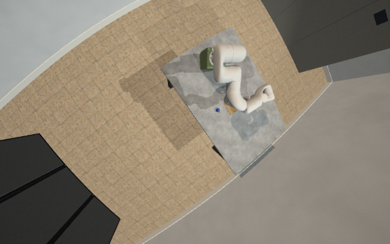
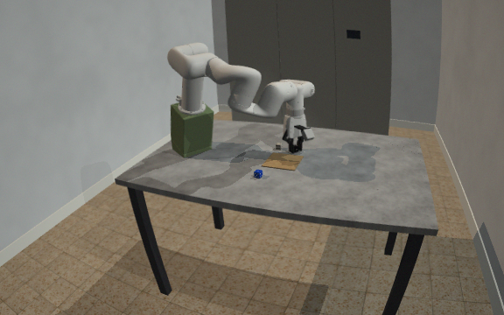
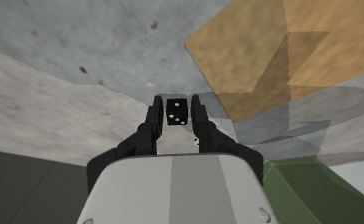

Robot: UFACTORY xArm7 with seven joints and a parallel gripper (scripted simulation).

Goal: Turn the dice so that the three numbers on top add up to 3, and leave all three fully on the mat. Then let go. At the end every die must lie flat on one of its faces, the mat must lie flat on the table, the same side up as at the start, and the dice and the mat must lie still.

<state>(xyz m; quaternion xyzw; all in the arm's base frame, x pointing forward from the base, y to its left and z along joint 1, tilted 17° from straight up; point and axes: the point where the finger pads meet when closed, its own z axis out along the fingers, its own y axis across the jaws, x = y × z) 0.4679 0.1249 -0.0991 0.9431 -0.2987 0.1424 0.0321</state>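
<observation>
Now: the black die 1 cm below my hand. Round my hand: tan mat (12 cm to the right, 2 cm below, 2 cm behind); then white die (8 cm behind, 1 cm to the left, 1 cm below); then blue die (28 cm to the right, 6 cm behind, 1 cm below).
</observation>
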